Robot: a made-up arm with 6 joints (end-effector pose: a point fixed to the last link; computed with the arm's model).
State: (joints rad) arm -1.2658 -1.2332 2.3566 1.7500 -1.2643 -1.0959
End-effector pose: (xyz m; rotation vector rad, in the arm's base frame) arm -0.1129 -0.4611 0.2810 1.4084 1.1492 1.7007
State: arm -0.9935 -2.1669 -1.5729 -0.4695 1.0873 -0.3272
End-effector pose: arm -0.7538 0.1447 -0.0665 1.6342 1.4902 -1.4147
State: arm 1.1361 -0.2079 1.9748 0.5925 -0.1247 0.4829
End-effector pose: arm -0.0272 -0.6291 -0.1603 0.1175 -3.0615 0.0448
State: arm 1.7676 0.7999 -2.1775 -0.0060 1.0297 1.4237
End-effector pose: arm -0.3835 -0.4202 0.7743 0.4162 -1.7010 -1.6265
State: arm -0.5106 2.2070 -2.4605 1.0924 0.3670 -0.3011
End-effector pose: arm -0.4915 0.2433 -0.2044 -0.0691 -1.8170 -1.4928
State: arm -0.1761 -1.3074 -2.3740 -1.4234 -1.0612 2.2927
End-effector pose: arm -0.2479 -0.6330 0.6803 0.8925 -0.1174 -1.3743
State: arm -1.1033 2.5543 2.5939 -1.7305 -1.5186 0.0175
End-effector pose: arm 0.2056 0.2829 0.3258 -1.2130 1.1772 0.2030
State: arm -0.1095 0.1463 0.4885 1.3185 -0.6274 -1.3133
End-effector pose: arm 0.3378 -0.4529 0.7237 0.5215 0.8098 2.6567
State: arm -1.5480 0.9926 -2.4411 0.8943 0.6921 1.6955
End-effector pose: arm 0.3831 -0.3213 -0.5199 -1.2251 1.3210 -0.4085
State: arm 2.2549 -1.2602 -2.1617 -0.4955 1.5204 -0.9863
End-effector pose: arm 0.5592 -0.4875 0.1334 0.2676 -1.5030 0.7091
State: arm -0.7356 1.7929 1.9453 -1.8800 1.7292 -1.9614
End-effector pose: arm 0.2296 -0.2109 0.3268 -1.1421 -0.4773 2.0924
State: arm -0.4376 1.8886 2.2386 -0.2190 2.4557 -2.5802
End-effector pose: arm 0.3321 0.0555 -0.1802 -0.1364 -2.4057 1.8609
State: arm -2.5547 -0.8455 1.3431 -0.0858 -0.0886 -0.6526
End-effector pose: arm -0.7222 -0.3698 -0.0691 0.0590 -1.0880 -0.2991
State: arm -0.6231 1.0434 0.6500 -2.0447 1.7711 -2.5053
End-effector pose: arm -0.1635 -0.5509 0.3865 -0.9088 0.4617 1.1387
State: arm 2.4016 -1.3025 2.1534 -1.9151 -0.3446 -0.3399
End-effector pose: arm 0.0125 -0.2285 -0.5157 2.5107 0.0702 -0.7451
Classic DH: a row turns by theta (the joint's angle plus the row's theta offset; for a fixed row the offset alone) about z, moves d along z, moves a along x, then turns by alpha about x. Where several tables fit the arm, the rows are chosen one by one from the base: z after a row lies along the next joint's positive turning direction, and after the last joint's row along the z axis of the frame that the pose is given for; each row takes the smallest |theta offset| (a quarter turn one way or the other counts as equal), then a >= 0, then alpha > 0; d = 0 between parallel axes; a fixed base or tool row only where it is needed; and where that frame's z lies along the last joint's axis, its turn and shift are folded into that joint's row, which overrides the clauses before.
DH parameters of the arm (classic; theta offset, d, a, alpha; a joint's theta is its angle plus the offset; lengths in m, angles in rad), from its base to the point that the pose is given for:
base (fixed): 0 0.1619 0 -1.5708
joint 1: -1.5708 -0.1171 0.1248 -1.5708
joint 2: 0 -0.0705 0.1151 1.5708
joint 3: 1.5708 -0.327 0.0465 1.5708
joint 4: 0 0.3852 0.0145 1.5708
joint 5: 0 0.2733 0.044 1.5708
joint 6: -0.7535 0 0.0908 3.1416
tool (fixed): -0.7535 0.1518 0 0

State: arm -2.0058 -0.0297 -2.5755 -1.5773 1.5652 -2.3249
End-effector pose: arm 0.1723 -0.3133 0.1684 -0.6169 1.8196 1.8088
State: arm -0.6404 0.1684 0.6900 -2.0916 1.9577 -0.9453
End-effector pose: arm -0.2106 -0.3015 0.6515 -1.9021 -0.1300 -0.6172
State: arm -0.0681 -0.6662 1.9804 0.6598 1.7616 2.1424
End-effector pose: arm 0.2213 -0.7879 0.5869 -0.0868 0.0157 -2.3915
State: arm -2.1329 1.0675 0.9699 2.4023 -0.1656 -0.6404
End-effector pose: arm -0.3712 -0.4676 0.4218 1.3451 0.0686 -1.7628
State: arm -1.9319 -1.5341 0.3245 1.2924 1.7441 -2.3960
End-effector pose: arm -0.7206 0.1874 0.1998 2.5171 -0.5729 -1.1576
